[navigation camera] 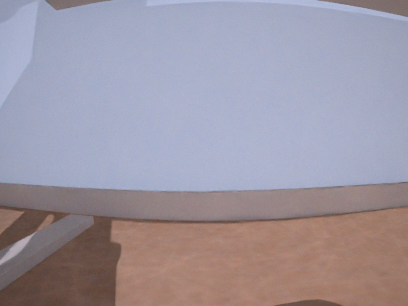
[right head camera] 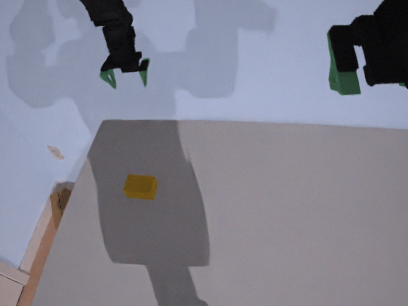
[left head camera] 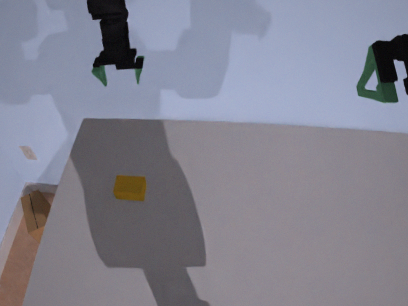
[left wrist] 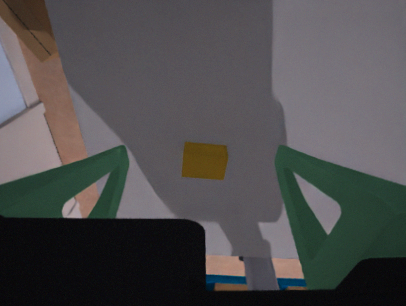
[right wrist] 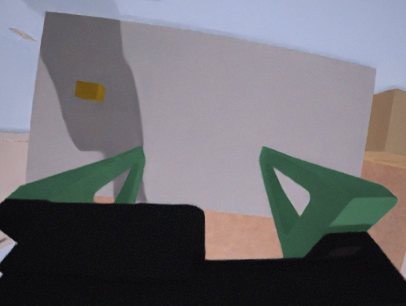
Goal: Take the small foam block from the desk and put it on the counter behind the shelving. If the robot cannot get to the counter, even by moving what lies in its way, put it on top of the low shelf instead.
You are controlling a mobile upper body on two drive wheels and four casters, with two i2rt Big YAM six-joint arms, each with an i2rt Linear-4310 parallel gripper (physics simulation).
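Places are measured from the left arm's base along level axes (x ahead, y left, z up), in millimetres.
Pixels of known places: left gripper, fingertip midpoint: (right head camera: 130, 86) (left head camera: 122, 84) (left wrist: 202, 153); right gripper, fingertip midpoint: (right head camera: 366, 82) (left head camera: 385, 90) (right wrist: 202, 153).
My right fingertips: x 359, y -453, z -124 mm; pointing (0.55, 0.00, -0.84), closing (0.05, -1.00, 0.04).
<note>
Behind a point stands the place of what it marks.
The small foam block (left head camera: 130, 188) @[y -9, x 548, z -645 mm] (right head camera: 140, 187) @[y -11, x 548, z -645 mm] (left wrist: 204, 161) @[y -3, x 580, z -645 mm] (right wrist: 89, 91) @[y -14, x 557, z -645 mm] is yellow and lies flat on the grey desk (left head camera: 300, 210) @[y -531, x 467, z -690 mm] (right head camera: 310, 210) @[y -529, x 476, z -690 mm] (left wrist: 345, 65) @[y -244, x 758, z -690 mm] (right wrist: 240, 110) @[y -632, x 527, z -690 mm], in the robot's shadow near the desk's left end. My left gripper (left head camera: 121, 81) @[y 2, x 763, z -422 mm] (right head camera: 130, 85) @[y 2, x 763, z -422 mm] (left wrist: 202, 153) @[y 2, x 763, z -422 mm] is open and empty; in the left wrist view the block shows between its fingertips but well beyond them, on the desk. My right gripper (right wrist: 202, 153) @[y -453, x 359, z -124 mm] is open and empty, above the desk and to the right of the block; the head views show it partly. The counter and the low shelf cannot be made out.
A blue-white wall (left head camera: 300, 90) @[y -606, x 875, z -543 mm] (right head camera: 290, 90) @[y -516, x 885, z -563 mm] (navigation camera: 210, 100) @[y -291, x 908, z -1056 mm] stands behind the desk. A brown box (left head camera: 35, 212) @[y 667, x 763, z -1230 mm] (right head camera: 60, 205) @[y 690, x 787, z -1228 mm] (left wrist: 30, 30) @[y 670, x 758, z -1229 mm] is on the floor past the desk's left edge. Another brown box (right wrist: 391, 122) @[y -1537, x 557, z -800 mm] shows beyond the right edge. A pale foot bar (navigation camera: 50, 245) @[y 71, x 689, z -1389 mm] of a frame lies at floor level.
</note>
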